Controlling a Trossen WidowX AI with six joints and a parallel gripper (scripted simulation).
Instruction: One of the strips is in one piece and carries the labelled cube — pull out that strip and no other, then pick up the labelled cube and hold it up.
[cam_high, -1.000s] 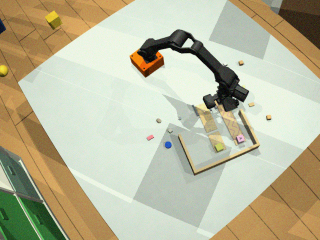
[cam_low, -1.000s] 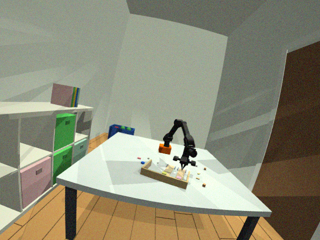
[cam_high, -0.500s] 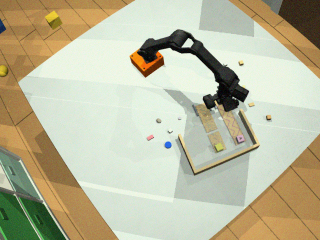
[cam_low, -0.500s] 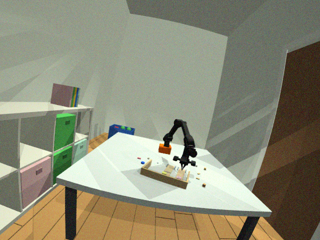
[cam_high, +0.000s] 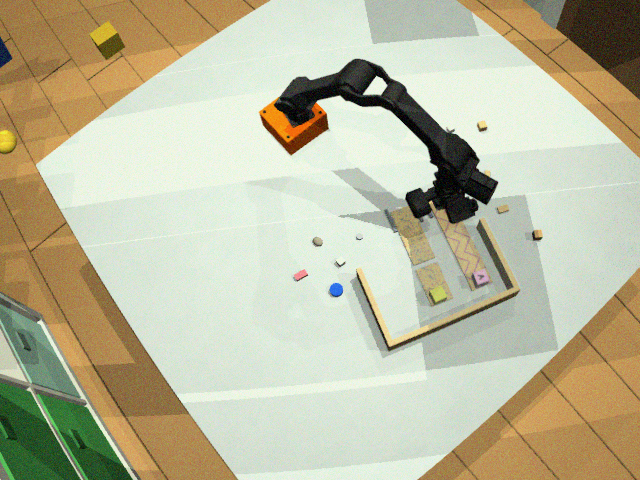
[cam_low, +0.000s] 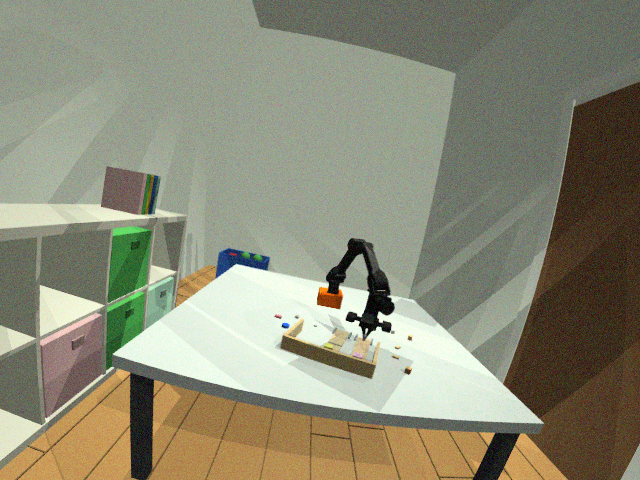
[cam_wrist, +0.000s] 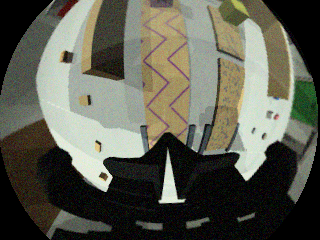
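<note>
My gripper tip is now 9 cm short of the zigzag strip and 1 cm to the left of it. Also, from my gripper tip: labelled pink cube: 20 cm ahead, 2 cm to the right, 2 cm above; pebble: 7 cm behind, 30 cm to the right; blue disc: 6 cm ahead, 32 cm to the right.
</note>
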